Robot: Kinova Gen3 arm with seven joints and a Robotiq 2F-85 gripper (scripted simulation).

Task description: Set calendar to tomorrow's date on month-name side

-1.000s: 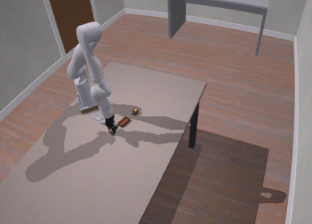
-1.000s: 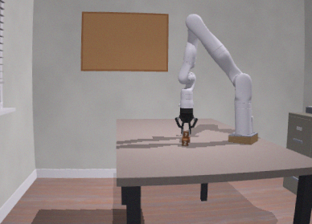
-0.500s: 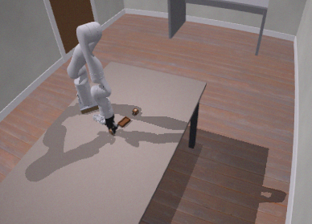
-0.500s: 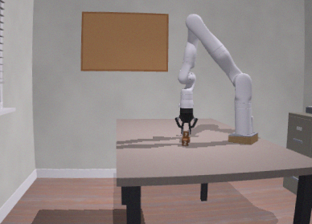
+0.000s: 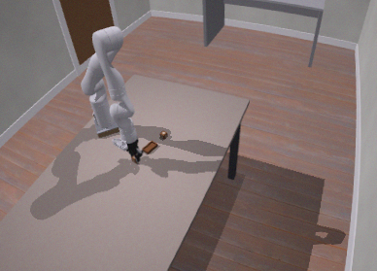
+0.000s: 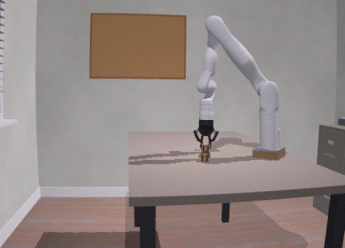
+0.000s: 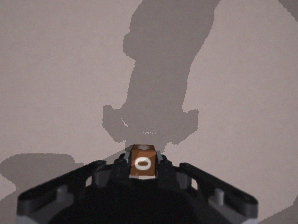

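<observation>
The brown number cube lies 1 cm below my hand. The rest, counted from my hand: brown calendar tray 10 cm to the left, 4 cm ahead, 2 cm below; digit cube 19 cm to the left, 9 cm ahead, 2 cm below.
</observation>
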